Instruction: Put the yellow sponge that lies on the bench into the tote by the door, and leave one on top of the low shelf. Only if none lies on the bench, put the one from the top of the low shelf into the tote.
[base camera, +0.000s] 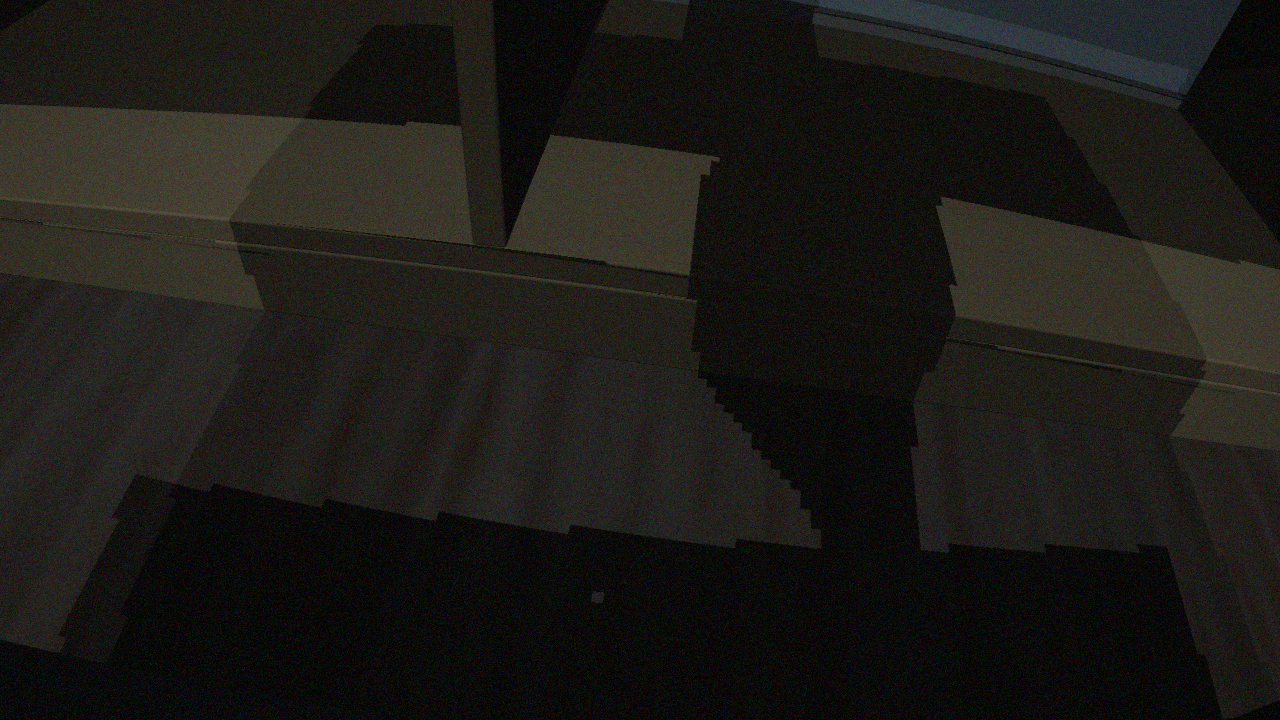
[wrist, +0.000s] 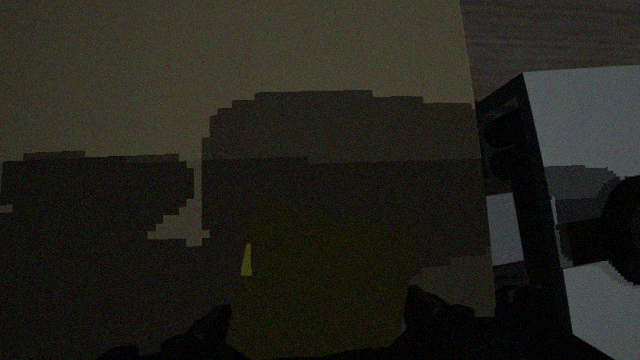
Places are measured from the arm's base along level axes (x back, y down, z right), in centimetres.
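Where they show: gripper, fingertip midpoint: (wrist: 318, 315).
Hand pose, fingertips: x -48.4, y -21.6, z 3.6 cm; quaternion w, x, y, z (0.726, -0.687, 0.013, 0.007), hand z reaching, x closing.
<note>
After its pixels a point has its place.
The scene is very dark. In the wrist view a yellow sponge (wrist: 318, 269) @(x -48.2, y -25.9, z 6.5 cm) lies flat on a tan surface (wrist: 271, 46) @(x -49.2, y -21.4, z 18.2 cm), almost wholly in shadow, with only a thin lit sliver at its left edge. My gripper (wrist: 318, 315) @(x -48.4, y -21.6, z 3.6 cm) is open, close above the sponge. Its two dark fingers stand at the sponge's left and right sides at the bottom of the view. I cannot tell whether they touch it. The sponge and the gripper do not show in the base camera view.
In the base camera view a long tan ledge (base camera: 607, 198) @(x -44.7, y 31.7, z -1.9 cm) crosses wooden floor (base camera: 557, 436) @(x -33.3, y 39.6, z -3.6 cm), with a thin upright post (base camera: 482, 119) @(x -39.6, y 23.8, z -7.7 cm) and heavy shadows. A blue-grey panel (base camera: 1042, 30) @(x -75.0, y 28.3, z 37.2 cm) is at the top right. In the wrist view a dark body with pale panels (wrist: 543, 116) stands at the right.
</note>
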